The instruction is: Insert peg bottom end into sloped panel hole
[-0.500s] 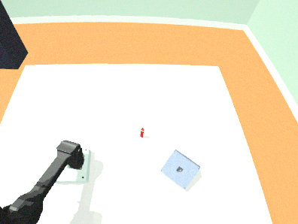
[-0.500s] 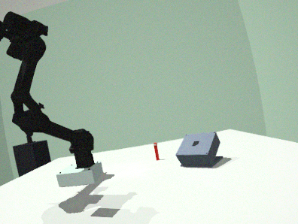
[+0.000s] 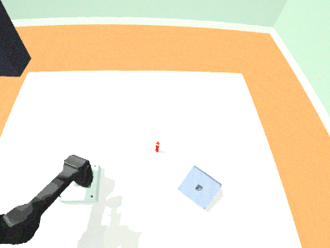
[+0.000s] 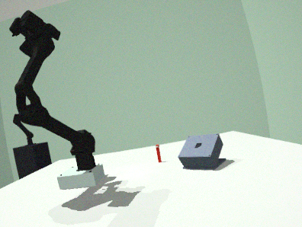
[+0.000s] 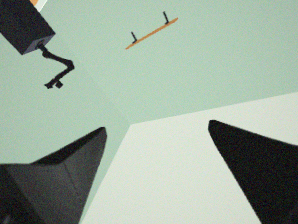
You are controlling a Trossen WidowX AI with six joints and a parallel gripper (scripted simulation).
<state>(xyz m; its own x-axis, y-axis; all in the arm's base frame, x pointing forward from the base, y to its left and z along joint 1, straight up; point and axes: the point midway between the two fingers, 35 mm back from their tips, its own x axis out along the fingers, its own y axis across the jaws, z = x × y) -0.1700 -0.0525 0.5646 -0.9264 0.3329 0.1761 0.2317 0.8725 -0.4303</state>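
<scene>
Now: gripper tip 48 cm short of the red peg, 20 cm to the right of it and 56 cm above it. The rest, counted from my gripper tip: sloped panel: 65 cm ahead, 4 cm to the left, 56 cm below.
</scene>
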